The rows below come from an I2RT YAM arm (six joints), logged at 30 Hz.
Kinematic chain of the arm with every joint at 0, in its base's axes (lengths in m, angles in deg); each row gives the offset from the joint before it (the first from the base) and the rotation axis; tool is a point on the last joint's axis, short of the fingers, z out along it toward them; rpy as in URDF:
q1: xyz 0 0 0.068 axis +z
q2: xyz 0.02 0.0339 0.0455 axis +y
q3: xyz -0.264 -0.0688 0 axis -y
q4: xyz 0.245 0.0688 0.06 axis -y
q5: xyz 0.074 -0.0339 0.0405 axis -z
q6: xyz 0.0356 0 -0.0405 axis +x
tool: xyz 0 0 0 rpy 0 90 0
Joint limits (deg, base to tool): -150..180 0..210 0..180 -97..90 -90..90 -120..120
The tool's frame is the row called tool.
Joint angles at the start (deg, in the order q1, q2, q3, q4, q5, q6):
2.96 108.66 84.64 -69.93 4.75 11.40
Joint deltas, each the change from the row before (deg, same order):
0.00 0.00 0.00 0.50 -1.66 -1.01
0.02 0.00 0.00 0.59 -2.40 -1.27
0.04 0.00 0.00 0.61 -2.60 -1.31
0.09 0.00 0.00 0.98 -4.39 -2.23
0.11 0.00 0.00 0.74 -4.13 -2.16
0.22 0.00 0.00 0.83 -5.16 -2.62
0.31 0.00 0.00 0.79 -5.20 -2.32
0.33 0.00 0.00 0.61 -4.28 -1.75
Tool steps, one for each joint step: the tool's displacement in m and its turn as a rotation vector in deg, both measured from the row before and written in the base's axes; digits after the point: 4 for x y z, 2 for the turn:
0.0009 0.0011 -0.0001 1.74 -0.34 0.90
0.0010 0.0017 -0.0001 2.49 -0.42 1.16
0.0011 0.0019 0.0000 2.68 -0.48 1.23
0.0017 0.0034 0.0001 4.51 -0.90 2.18
0.0012 0.0033 0.0004 4.21 -0.82 2.18
0.0013 0.0046 0.0007 5.24 -1.12 2.76
0.0011 0.0051 0.0010 5.26 -1.19 2.58
0.0007 0.0046 0.0011 4.32 -1.00 2.05

